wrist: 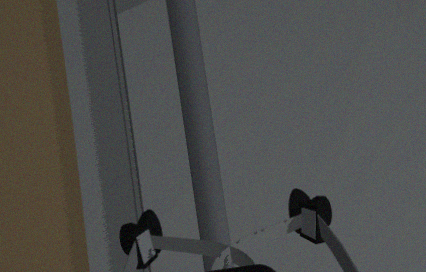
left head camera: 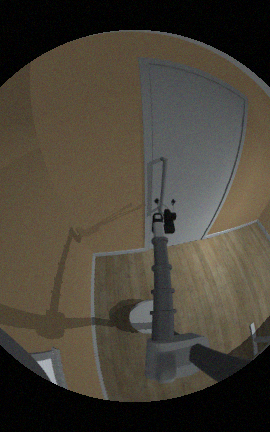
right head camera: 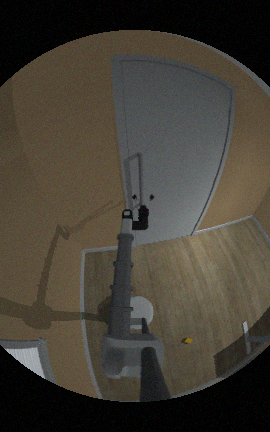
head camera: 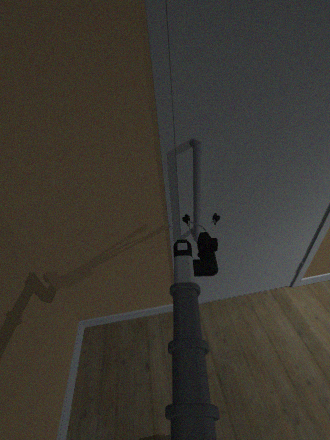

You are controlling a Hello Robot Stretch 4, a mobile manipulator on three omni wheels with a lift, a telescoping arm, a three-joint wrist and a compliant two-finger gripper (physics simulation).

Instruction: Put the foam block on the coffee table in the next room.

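Frame: origin at the robot's base, x ahead, y left, z up, level; millimetres.
Where they show: gripper, fingertip midpoint: point(wrist: 224, 216) point(left head camera: 164, 199) point(right head camera: 142, 194) point(head camera: 200, 215); robot's base, origin of the base link: point(left head camera: 147, 315) point(right head camera: 134, 311).
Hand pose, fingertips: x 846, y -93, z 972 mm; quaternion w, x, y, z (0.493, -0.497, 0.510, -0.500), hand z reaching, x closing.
Note:
Things, the pixels of their centre, and the offset from my fingertips. "pt": a spot on its surface instead.
- small yellow block, body centre: point(right head camera: 187, 339) dx -1317, dy -541, dz -977 mm
- long upright bar handle, surface spot: point(wrist: 192, 100) pt dx +37, dy +15, dz +114 mm
A small yellow block point(right head camera: 187, 340), which may be the foam block, lies on the floor at the lower right of the right head view. A grey door point(head camera: 250, 150) point(left head camera: 200, 125) point(right head camera: 175, 125) point(wrist: 325, 100) stands closed, with a long upright bar handle point(head camera: 196, 180) point(left head camera: 163, 180) point(right head camera: 140, 175) point(wrist: 192, 100) near its left edge. My gripper point(head camera: 201, 218) point(left head camera: 165, 201) point(right head camera: 143, 197) point(wrist: 224, 216) is open and empty in front of the handle's lower part. In the wrist view the bar passes between the fingertips, nearer the left one; contact cannot be told. The coffee table does not show.
An orange-tan wall point(head camera: 75, 150) point(left head camera: 90, 150) point(right head camera: 65, 150) point(wrist: 30, 125) runs close along the left of the door and arm. A white round object point(left head camera: 141, 316) point(right head camera: 143, 310) is low beside the arm. A pale upright piece point(left head camera: 253, 335) point(right head camera: 246, 334) stands at the lower right.

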